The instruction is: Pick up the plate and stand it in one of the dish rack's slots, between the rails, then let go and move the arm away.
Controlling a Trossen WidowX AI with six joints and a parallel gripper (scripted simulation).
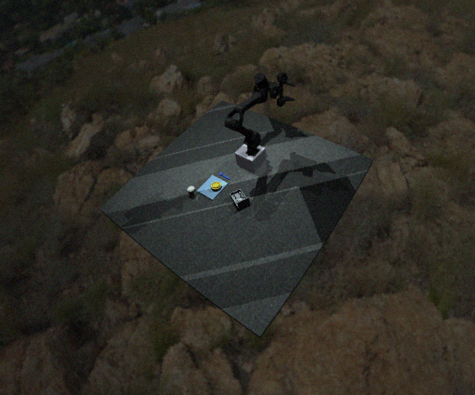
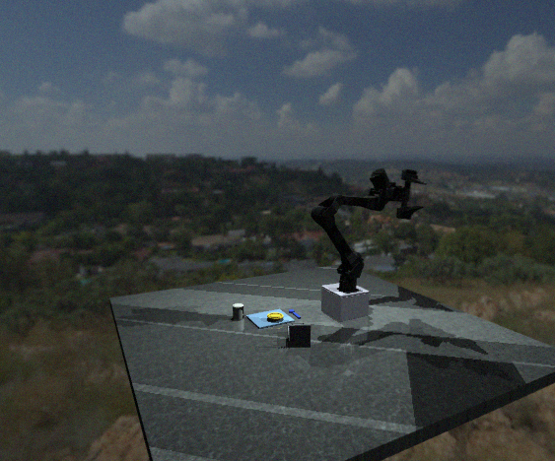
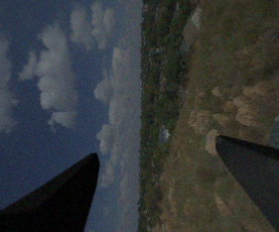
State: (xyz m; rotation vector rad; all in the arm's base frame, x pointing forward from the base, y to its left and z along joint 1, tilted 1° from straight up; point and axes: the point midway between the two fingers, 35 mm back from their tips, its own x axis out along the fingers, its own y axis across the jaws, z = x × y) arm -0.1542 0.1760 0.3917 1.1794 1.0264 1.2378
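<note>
My gripper tip is now 480 mm above the yellow plate, 430 mm short of it and 330 mm to the left of it. Also, from my gripper tip: blue spoon 490 mm below, 340 mm to the right, 330 mm ahead; then white cup 540 mm ahead, 470 mm below, 440 mm to the right; then dish rack 470 mm below, 460 mm ahead, 150 mm to the right.
</note>
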